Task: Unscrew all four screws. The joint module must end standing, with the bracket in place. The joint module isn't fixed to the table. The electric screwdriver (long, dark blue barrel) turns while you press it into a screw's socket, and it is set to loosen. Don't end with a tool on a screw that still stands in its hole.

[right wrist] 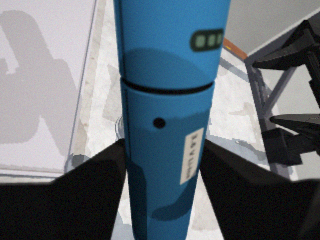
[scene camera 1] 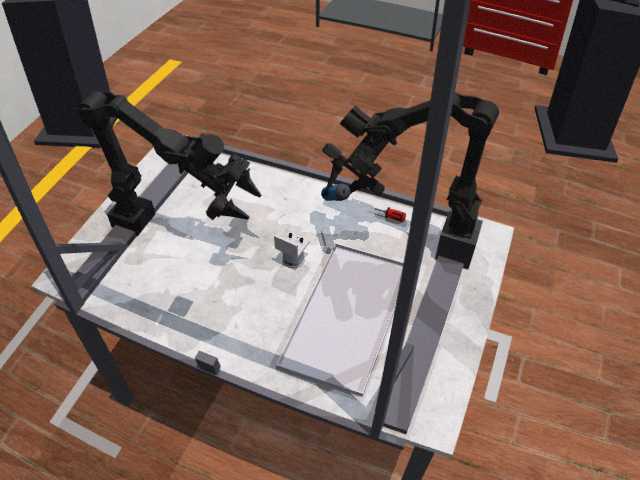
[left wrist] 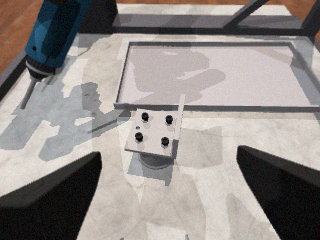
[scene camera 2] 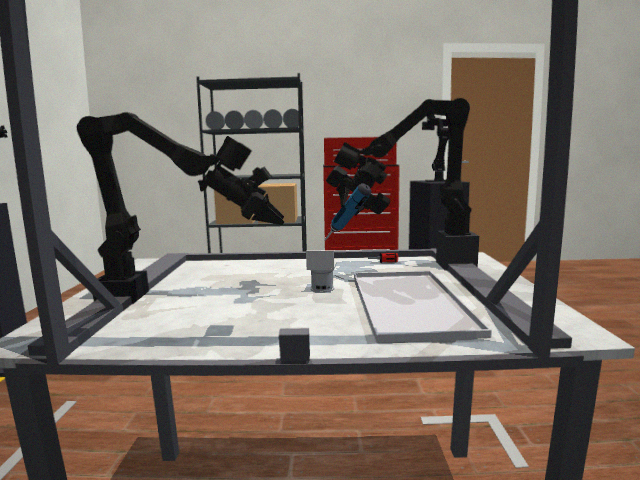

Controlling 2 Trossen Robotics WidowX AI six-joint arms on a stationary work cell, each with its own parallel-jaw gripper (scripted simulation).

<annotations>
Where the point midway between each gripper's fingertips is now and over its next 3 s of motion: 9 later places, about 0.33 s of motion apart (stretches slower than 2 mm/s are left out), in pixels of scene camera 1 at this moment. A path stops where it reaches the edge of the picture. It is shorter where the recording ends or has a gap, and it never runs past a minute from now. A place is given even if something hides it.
My left gripper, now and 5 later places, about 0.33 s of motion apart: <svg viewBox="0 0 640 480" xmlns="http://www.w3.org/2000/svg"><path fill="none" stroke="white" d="M255 207L257 206L265 202L270 197L270 196L271 194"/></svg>
My right gripper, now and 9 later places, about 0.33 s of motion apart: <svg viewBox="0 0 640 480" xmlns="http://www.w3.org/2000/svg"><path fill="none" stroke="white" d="M332 195L343 200L356 207L370 213L381 219L385 221L384 222L382 226L381 230L380 230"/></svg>
</annotations>
